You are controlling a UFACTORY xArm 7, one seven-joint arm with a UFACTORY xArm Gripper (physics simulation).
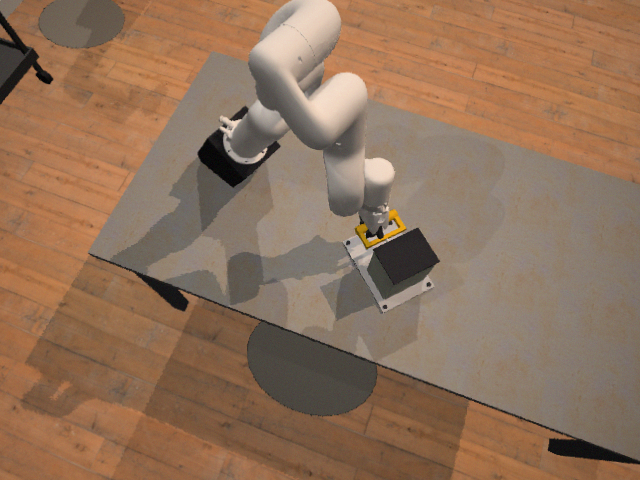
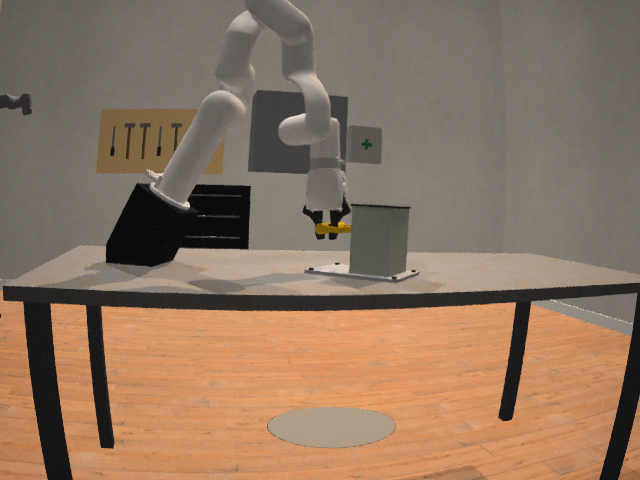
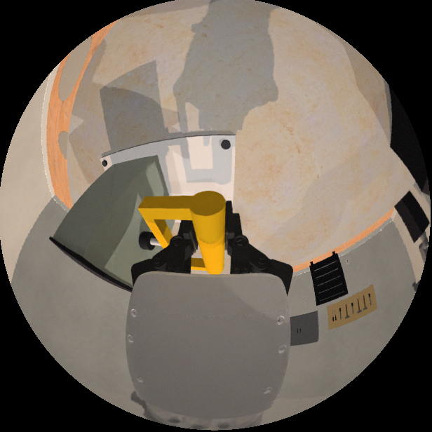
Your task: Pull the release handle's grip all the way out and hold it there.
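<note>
The yellow release handle (image 1: 401, 222) (image 2: 344, 227) (image 3: 167, 202) is a rectangular frame beside the grey-green housing (image 1: 406, 255) (image 2: 378, 240) (image 3: 120, 210) with a dark top. Its round grip bar (image 3: 209, 225) lies on the side away from the housing. A short pale rod with a black collar (image 3: 146, 240) shows between the housing and the handle. My gripper (image 1: 375, 235) (image 2: 326, 236) (image 3: 211, 210) points down and is shut on the grip bar, with one black finger on each side. The inner finger stands inside the frame's opening. The handle is level, above the white base plate (image 1: 400, 298) (image 2: 330, 269) (image 3: 201, 155).
The base plate lies on the grey table (image 1: 516, 310) (image 2: 475, 268) with dark bolts at its corners. The arm's black base block (image 1: 219, 162) (image 2: 149, 227) stands at the left of the table. A tool board (image 2: 108, 165) and a dark drawer cabinet (image 2: 219, 204) are behind.
</note>
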